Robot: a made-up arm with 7 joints. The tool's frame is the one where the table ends. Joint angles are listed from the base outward.
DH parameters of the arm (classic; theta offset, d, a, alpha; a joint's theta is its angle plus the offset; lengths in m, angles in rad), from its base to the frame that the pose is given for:
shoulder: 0 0.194 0 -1.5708
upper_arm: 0 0 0 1.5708
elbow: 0 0.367 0.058 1.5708
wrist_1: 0 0 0.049 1.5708
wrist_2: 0 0.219 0 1.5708
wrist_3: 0 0 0.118 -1.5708
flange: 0 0.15 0 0
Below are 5 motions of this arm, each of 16 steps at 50 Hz.
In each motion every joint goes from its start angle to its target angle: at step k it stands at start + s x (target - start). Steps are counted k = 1, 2, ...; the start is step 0. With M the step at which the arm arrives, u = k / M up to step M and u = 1 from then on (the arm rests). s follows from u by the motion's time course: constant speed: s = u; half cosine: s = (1 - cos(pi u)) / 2; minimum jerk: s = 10 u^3 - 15 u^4 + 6 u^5.
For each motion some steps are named. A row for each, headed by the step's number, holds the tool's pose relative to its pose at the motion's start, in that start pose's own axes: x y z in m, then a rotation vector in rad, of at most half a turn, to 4 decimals.
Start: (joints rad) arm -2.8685 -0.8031 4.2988 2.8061 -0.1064 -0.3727 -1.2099
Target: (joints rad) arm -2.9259 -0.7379 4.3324 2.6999 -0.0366 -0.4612 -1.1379
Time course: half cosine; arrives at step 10
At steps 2, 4, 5, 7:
2: 0.0025 0.0015 -0.0002 -0.0038 0.0036 0.0128
4: 0.0091 0.0052 -0.0008 -0.0133 0.0130 0.0459
5: 0.0132 0.0074 -0.0013 -0.0189 0.0186 0.0662
7: 0.0210 0.0112 -0.0024 -0.0292 0.0291 0.1043

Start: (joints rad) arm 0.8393 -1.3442 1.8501 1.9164 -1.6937 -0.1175 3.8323
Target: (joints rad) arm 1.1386 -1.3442 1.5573 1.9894 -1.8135 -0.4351 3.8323
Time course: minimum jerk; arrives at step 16
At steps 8, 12, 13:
8: -0.0364 -0.0480 -0.0669 0.0800 -0.1146 -0.1570
12: -0.0593 -0.0792 -0.1270 0.1376 -0.1844 -0.2829
13: -0.0620 -0.0830 -0.1357 0.1451 -0.1925 -0.3002

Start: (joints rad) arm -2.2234 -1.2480 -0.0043 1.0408 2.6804 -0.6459 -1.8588
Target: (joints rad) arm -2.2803 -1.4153 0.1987 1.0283 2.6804 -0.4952 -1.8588
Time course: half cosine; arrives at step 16
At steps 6, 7, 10, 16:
6: -0.0060 -0.0160 -0.0116 0.0985 0.0437 -0.0452
7: -0.0082 -0.0208 -0.0154 0.1281 0.0570 -0.0596
10: -0.0158 -0.0358 -0.0278 0.2182 0.0977 -0.1059
16: -0.0259 -0.0516 -0.0424 0.3126 0.1409 -0.1586

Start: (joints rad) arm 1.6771 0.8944 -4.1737 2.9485 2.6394 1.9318 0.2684
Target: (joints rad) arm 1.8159 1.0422 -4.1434 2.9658 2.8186 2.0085 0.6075
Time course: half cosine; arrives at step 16
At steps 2, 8, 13, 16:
2: -0.0023 -0.0054 -0.0020 0.0095 -0.0027 0.0036
8: -0.0343 -0.0692 -0.0287 0.1157 -0.0453 0.0428
13: -0.0695 -0.1220 -0.0568 0.1962 -0.0961 0.0714
16: -0.0774 -0.1322 -0.0629 0.2106 -0.1076 0.0764

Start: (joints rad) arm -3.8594 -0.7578 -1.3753 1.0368 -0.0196 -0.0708 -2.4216
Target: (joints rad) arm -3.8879 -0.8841 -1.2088 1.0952 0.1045 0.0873 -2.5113
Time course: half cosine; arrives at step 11
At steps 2, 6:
2: -0.0001 0.0011 -0.0011 -0.0077 0.0122 0.0060
6: 0.0000 0.0092 -0.0095 -0.0613 0.0899 0.0394

